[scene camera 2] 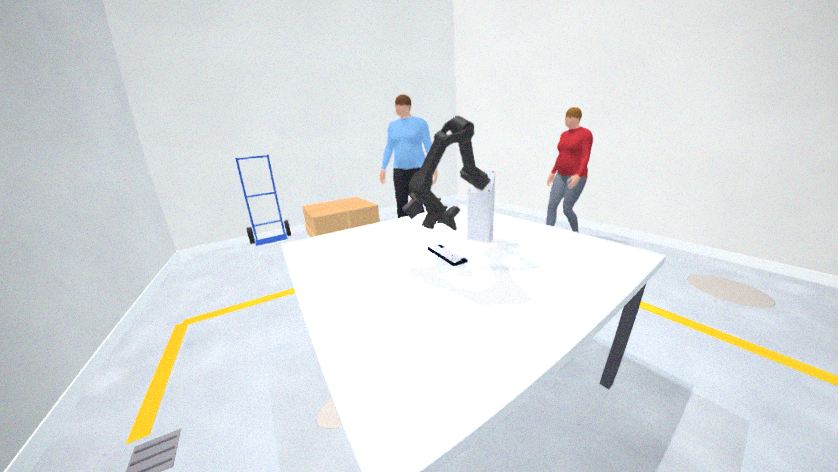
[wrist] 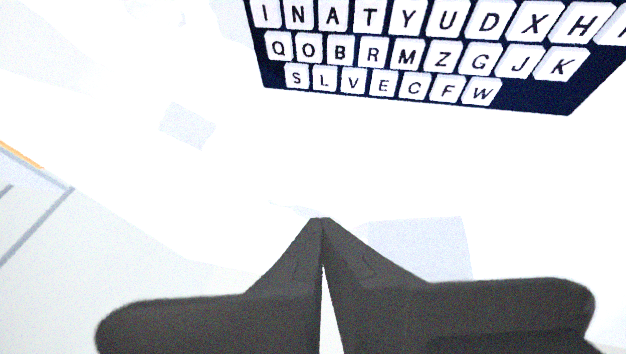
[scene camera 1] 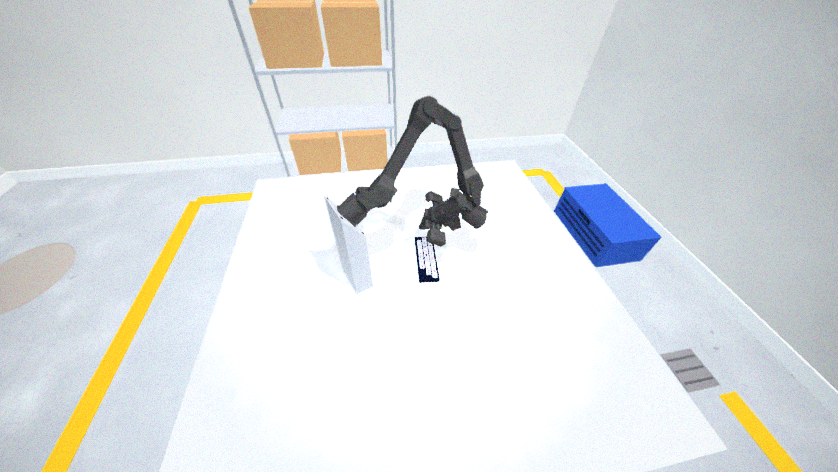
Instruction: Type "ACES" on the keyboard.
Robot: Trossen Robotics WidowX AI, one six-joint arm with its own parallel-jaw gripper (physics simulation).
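Frame: origin at the arm's base, x ahead, y left, z up, level; metres.
Where they show: gripper, fingertip midpoint: (scene camera 2: 455, 229) (wrist: 319, 226) (scene camera 1: 419, 228); arm's base at its link origin: (scene camera 2: 481, 181) (scene camera 1: 345, 216).
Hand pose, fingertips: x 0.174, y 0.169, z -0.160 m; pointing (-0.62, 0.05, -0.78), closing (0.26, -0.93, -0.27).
Things, the pixels of their centre, and the offset from my fingertips. Level surfaces: height alone.
- small dark keyboard at the middle of its body: (wrist: 415, 50) (scene camera 1: 426, 257) (scene camera 2: 446, 253) dx +0.035, dy -0.027, dz -0.114 m
- white table at its surface level: dz -0.122 m
- S key at the middle of its body: (wrist: 297, 76) dx -0.008, dy +0.037, dz -0.107 m
- E key at the middle of its body: (wrist: 383, 83) dx +0.011, dy -0.019, dz -0.107 m
- C key at the middle of its body: (wrist: 414, 86) dx +0.018, dy -0.038, dz -0.107 m
A small dark keyboard (scene camera 1: 419, 275) (scene camera 2: 433, 252) (wrist: 530, 102) with white letter keys lies flat on the white table (scene camera 1: 410, 351) (scene camera 2: 398, 340). In the wrist view it is at the top, partly cut off. The A key (wrist: 332, 16) is in the highest row that shows. The S key (wrist: 297, 77), E key (wrist: 383, 84) and C key (wrist: 414, 88) are in the lowest row. My gripper (scene camera 1: 422, 226) (scene camera 2: 429, 225) (wrist: 319, 226) is shut and empty, its fingertips together. It is above the table near the keyboard's far end in scene camera 1. The fingertips show apart from the keys in the wrist view.
An upright white panel (scene camera 1: 351, 252) (scene camera 2: 480, 216) stands by the arm's base, left of the keyboard in scene camera 1. Beyond the table are a blue box (scene camera 1: 609, 222), a shelf rack (scene camera 1: 322, 70), cartons (scene camera 2: 341, 218), a hand truck (scene camera 2: 260, 194) and two people.
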